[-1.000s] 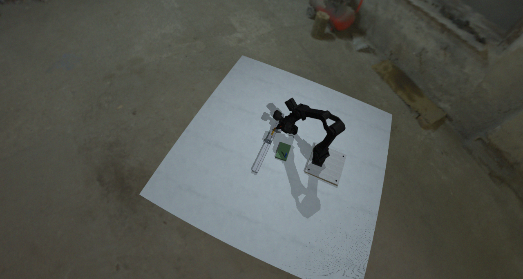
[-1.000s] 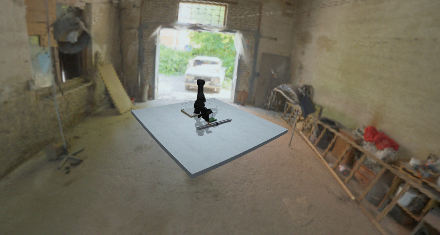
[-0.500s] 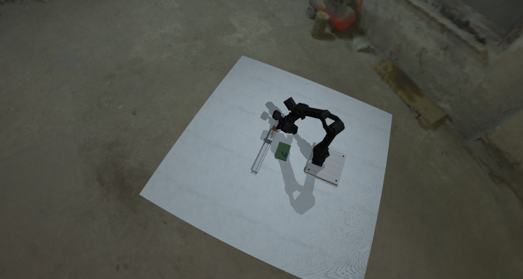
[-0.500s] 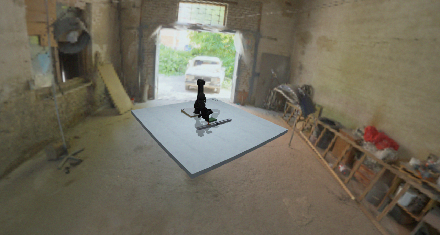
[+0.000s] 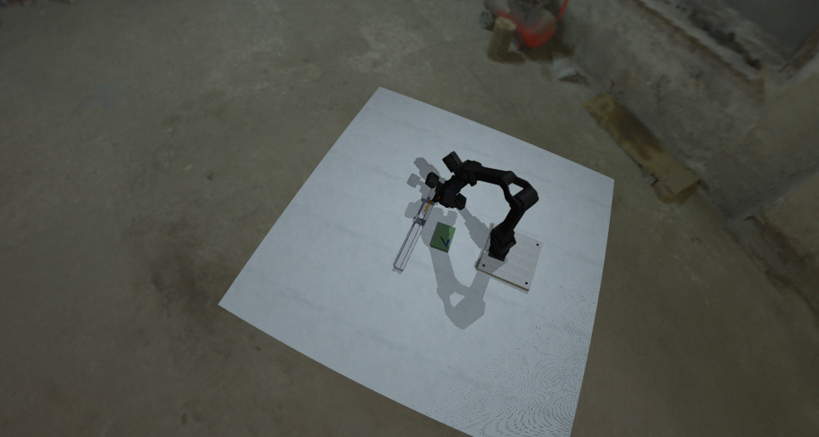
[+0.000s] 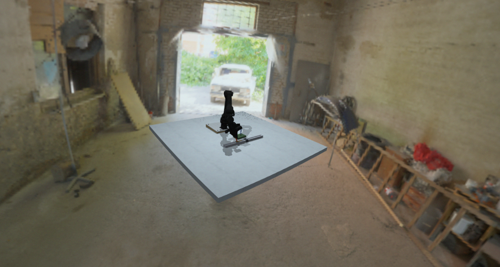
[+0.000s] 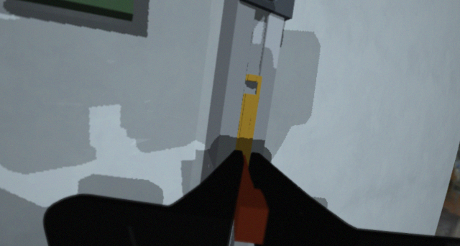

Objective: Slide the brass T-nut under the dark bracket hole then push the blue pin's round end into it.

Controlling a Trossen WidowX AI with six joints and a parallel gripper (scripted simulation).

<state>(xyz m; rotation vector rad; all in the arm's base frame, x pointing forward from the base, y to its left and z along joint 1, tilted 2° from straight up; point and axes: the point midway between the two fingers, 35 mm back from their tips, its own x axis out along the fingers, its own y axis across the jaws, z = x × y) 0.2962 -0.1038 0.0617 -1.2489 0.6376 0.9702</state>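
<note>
My gripper tip is 2 cm to the right of the brass T-nut. Round my gripper tip: aluminum rail: 2 cm ahead, 9 cm to the left, 3 cm below; green tray: 10 cm behind, 14 cm to the left, 4 cm below; blue pin: 12 cm behind, 15 cm to the left, 2 cm below.
</note>
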